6 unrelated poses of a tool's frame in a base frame.
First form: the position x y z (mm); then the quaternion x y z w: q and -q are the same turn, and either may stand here.
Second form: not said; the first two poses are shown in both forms.
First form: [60 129 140 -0.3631 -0.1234 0.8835 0.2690]
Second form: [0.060 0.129 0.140 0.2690 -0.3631 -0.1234 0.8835]
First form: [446 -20 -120 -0.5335 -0.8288 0.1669 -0.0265]
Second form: [0.446 -0.020 -0.120 0.0265 0.5335 0.8288 -0.1669]
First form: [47 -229 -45 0.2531 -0.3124 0.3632 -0.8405]
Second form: [0.047 -0.229 -0.045 0.8405 -0.2531 0.3124 -0.3632]
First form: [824 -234 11 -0.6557 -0.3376 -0.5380 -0.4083]
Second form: [0.824 -0.234 0.011 0.4083 0.6557 0.3376 0.5380]
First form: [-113 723 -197 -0.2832 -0.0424 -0.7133 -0.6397]
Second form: [-0.113 0.723 -0.197 0.6397 0.2832 0.0424 0.7133]
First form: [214 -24 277 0.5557 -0.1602 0.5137 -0.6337]
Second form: [0.214 -0.024 0.277 0.6337 -0.5557 0.1602 -0.5137]
